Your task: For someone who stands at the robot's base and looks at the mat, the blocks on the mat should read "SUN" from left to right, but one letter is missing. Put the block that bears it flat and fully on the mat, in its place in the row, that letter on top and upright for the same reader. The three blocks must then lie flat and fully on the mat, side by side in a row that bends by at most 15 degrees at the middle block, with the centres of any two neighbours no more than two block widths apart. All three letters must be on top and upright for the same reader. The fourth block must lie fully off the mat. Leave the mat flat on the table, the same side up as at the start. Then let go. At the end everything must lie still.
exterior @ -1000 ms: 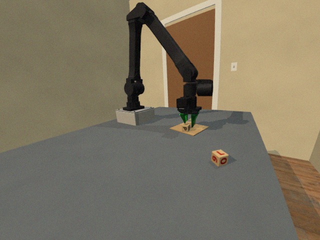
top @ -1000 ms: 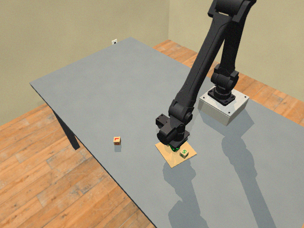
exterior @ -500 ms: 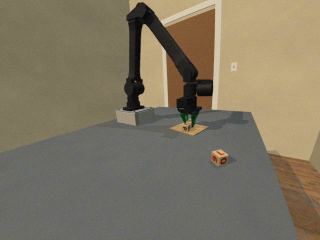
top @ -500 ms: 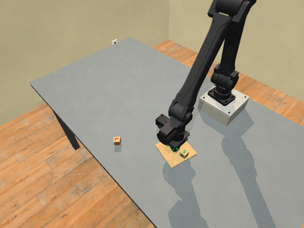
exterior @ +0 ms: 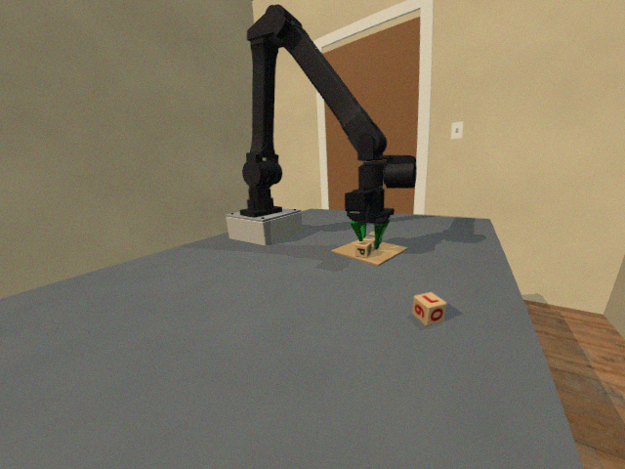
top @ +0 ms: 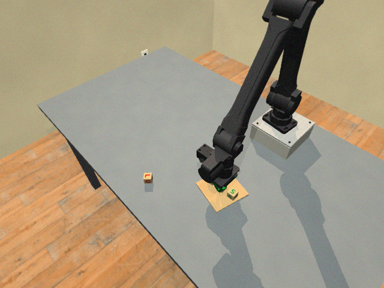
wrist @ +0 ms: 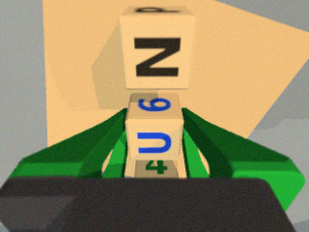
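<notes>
Now: the block right at my hand. From my hand the other things lie so: tan mat 1 cm below.
</notes>
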